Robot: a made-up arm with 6 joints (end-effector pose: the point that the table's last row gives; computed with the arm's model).
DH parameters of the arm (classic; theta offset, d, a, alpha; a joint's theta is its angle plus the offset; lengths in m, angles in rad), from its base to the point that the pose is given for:
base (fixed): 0 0.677 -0.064 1.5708
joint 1: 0 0.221 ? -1.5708
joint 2: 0 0.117 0.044 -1.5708
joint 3: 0 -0.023 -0.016 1.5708
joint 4: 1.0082 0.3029 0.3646 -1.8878
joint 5: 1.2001 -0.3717 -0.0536 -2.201
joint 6: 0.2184 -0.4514 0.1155 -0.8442
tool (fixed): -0.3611 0.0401 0 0
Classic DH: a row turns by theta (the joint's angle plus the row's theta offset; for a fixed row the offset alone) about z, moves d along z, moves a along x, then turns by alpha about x.
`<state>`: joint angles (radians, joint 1 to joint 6).
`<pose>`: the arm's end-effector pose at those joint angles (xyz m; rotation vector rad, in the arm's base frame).
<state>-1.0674 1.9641 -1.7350 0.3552 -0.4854 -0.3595</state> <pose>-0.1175 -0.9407 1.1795 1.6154 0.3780 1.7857</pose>
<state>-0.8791 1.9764 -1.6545 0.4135 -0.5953 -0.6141</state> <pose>-0.2120 -0.9293 1.1253 1.0779 0.3332 2.0544</pose>
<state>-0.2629 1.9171 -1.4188 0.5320 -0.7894 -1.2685</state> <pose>-0.4076 -0.8727 0.9477 -0.5184 0.0426 1.9752</pose>
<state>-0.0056 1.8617 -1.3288 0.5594 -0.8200 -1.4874</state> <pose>-0.4715 -0.8455 0.8747 -1.0197 -0.0957 1.6657</pose>
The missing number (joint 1, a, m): -0.12
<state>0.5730 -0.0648 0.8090 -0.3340 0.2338 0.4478</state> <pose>0.5887 0.0407 0.9706 0.5805 0.8003 -0.9263</pose>
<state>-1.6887 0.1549 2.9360 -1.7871 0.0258 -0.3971</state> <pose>-0.3818 -0.8574 1.0262 2.5640 0.0156 -0.1469</pose>
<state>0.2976 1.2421 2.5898 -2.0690 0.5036 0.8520</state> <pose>0.6493 -0.4117 0.6177 -1.9618 -0.8748 -1.1170</pose>
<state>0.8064 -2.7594 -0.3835 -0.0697 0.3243 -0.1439</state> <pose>-0.7417 -0.8229 0.8493 -2.0401 0.1340 1.7427</pose>
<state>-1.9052 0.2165 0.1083 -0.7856 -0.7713 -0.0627</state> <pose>0.4324 -0.0295 -0.0422 0.4515 2.2738 -1.4807</pose>
